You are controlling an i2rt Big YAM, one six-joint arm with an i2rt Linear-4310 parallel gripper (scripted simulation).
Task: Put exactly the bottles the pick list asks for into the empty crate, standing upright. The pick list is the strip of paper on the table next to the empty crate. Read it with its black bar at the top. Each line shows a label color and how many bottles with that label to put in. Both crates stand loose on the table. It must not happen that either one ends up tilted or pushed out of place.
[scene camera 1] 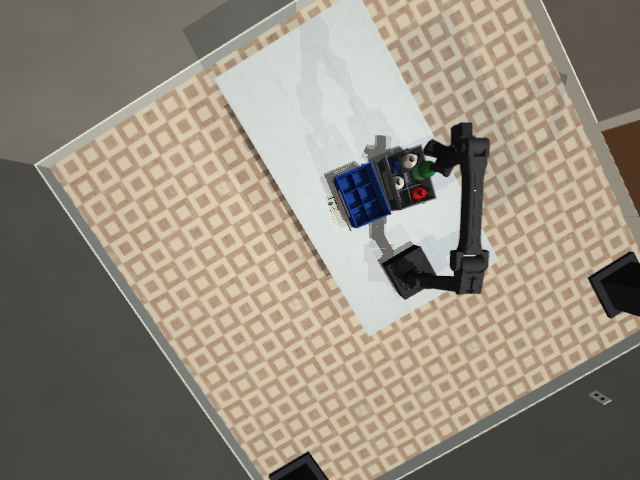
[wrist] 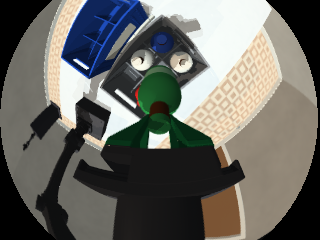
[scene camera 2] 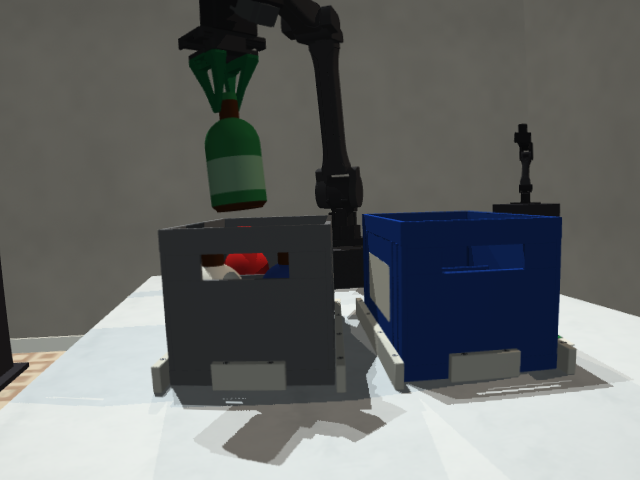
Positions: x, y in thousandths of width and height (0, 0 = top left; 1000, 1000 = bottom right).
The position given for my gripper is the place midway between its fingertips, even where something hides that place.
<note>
I see my gripper (scene camera 2: 354, 236), a blue crate (scene camera 2: 668, 647), a dark grey crate (scene camera 2: 457, 666) and a green bottle (scene camera 2: 366, 339).
The blue crate also shows in scene camera 1 (scene camera 1: 551, 386). The dark grey crate shows as well in scene camera 1 (scene camera 1: 632, 416) and in the wrist view (wrist: 386, 323). The green bottle also shows in the wrist view (wrist: 498, 385).
</note>
